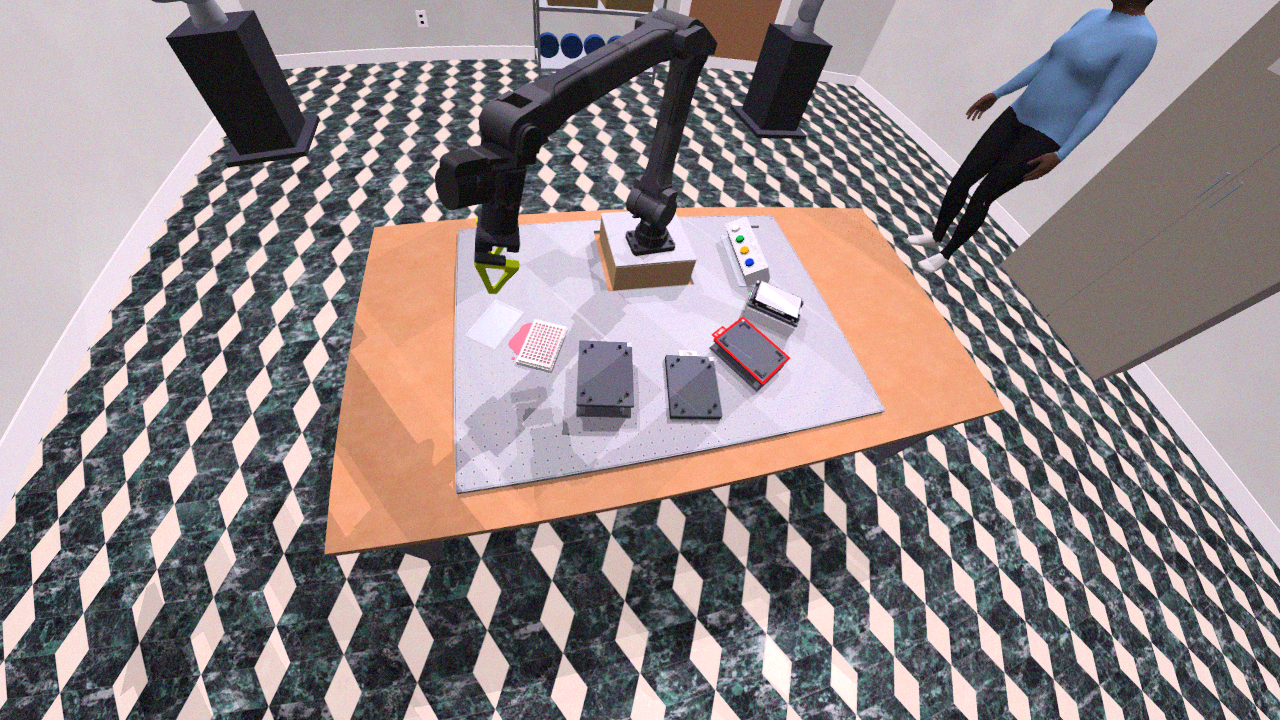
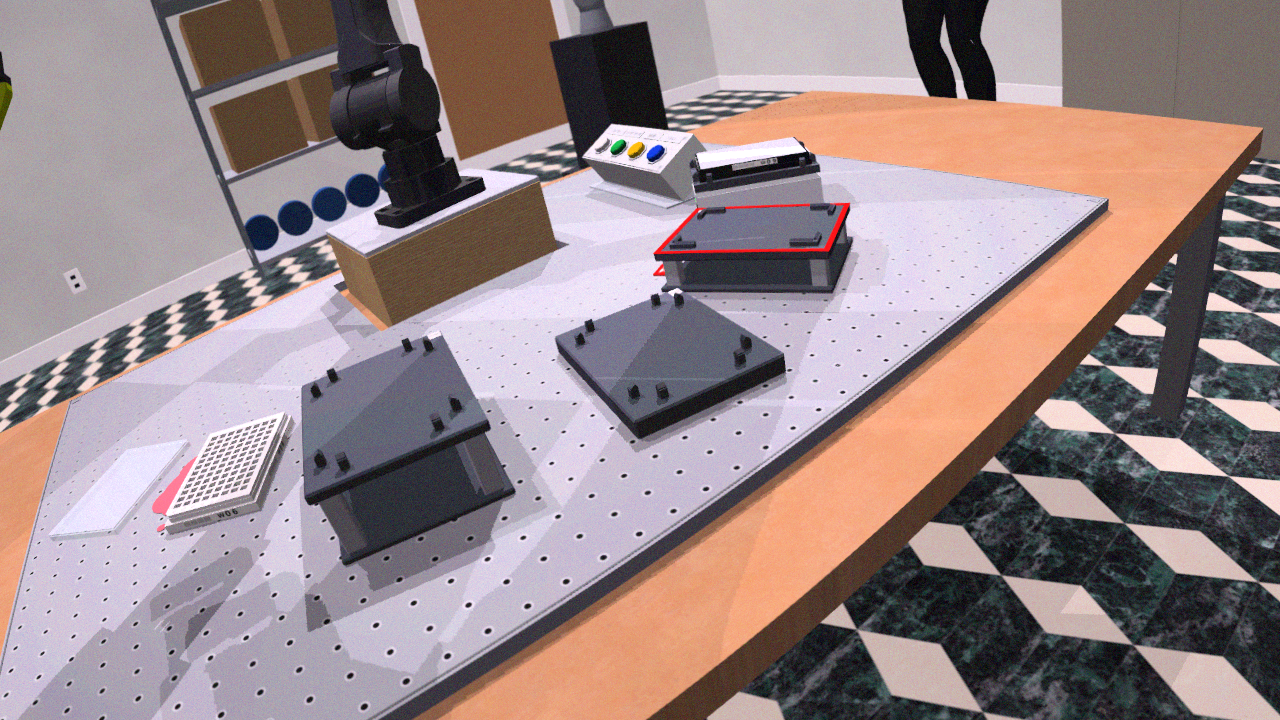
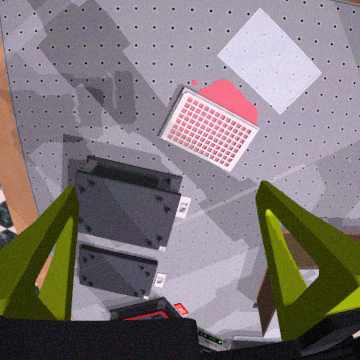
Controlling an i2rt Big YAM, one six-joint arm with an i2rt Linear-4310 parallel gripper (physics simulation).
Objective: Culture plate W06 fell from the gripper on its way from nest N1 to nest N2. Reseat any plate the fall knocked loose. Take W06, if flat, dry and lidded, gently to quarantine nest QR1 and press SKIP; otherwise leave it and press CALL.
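Frame: origin at the arm's base, x back, y right, z up, level; millimetres.
Seen in the pictures: gripper, between the fingertips: (image 1: 492, 275) (image 3: 169, 191); arm's base, origin of its link: (image 1: 650, 243) (image 2: 431, 206).
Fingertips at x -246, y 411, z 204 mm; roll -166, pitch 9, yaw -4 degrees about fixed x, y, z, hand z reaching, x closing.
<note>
Offsets run from my fingertips to a thing's top centre.
Plate W06 @(dx +34, dy -77, dz -277 mm) (image 1: 541, 345) (image 2: 228, 465) (image 3: 210, 131) lies on the perforated panel, apparently flat, with open pink wells and no lid on it. Its clear lid @(dx +120, dy +25, dz -283 mm) (image 1: 494, 323) (image 2: 120, 488) (image 3: 270, 60) lies apart, beyond a pink spill @(dx +50, dy -52, dz -290 mm) (image 1: 520, 340) (image 2: 170, 490) (image 3: 240, 100) at the plate's edge. Tall nest N1 @(dx -104, dy -194, dz -223 mm) (image 1: 605, 374) (image 2: 393, 420) (image 3: 130, 210), low nest N2 @(dx -161, dy -395, dz -265 mm) (image 1: 692, 386) (image 2: 666, 362) (image 3: 117, 272) and red-rimmed nest QR1 @(dx -112, dy -572, dz -245 mm) (image 1: 751, 351) (image 2: 760, 230) hold no plate. The button box @(dx +220, dy -723, dz -207 mm) (image 1: 744, 250) (image 2: 640, 161) has unreadable labels. My gripper (image 1: 494, 273) (image 3: 169, 191) is open and empty, high above the panel.
A black plate with a white top @(dx +4, dy -705, dz -222 mm) (image 1: 776, 301) (image 2: 751, 158) rests on a stand behind QR1; its seating is unclear. The arm's wooden base block (image 1: 648, 271) (image 2: 456, 255) stands at the back middle. A person (image 1: 1078, 80) stands beyond the table's right side.
</note>
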